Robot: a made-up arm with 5 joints.
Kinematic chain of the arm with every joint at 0, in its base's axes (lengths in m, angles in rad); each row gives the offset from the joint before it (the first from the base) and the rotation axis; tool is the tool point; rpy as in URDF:
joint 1: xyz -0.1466 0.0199 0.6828 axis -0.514 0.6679 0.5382
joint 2: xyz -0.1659 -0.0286 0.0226 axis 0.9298 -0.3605 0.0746
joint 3: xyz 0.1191 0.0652 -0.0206 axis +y
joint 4: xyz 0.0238 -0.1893 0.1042 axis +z
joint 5: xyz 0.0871 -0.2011 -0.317 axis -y
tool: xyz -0.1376 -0.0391 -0.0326 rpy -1.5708 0 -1.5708
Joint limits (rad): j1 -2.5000..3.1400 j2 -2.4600..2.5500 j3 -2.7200..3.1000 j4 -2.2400..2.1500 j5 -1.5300..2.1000
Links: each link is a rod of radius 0.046 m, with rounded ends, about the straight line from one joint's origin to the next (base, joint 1, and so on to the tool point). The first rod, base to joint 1, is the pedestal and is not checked.
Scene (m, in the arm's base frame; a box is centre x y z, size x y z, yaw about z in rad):
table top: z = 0
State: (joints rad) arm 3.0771 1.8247 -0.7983 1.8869 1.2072
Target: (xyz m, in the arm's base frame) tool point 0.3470 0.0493 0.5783
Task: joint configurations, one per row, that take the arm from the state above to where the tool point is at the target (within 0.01 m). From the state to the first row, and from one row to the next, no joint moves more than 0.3 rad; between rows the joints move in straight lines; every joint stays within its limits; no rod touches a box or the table.
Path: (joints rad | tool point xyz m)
1: 3.0861 1.5451 -0.5697 1.6820 1.0649 | -0.4176 -0.0689 0.3878
2: 3.0951 1.2655 -0.3411 1.4771 0.9227 | -0.3992 -0.2164 0.4983
3: 3.1041 0.9859 -0.1125 1.2722 0.7804 | -0.2804 -0.3370 0.6034
4: 3.1130 0.7063 0.1161 1.0673 0.6381 | -0.0848 -0.3827 0.6716
5: 3.1220 0.4266 0.3447 0.8625 0.4959 | 0.1299 -0.3242 0.6843
6: 3.1310 0.1470 0.5733 0.6576 0.3536 | 0.2925 -0.1664 0.6451
7: 3.1400 -0.1326 0.8019 0.4527 0.2113 | 0.3470 0.0493 0.5783

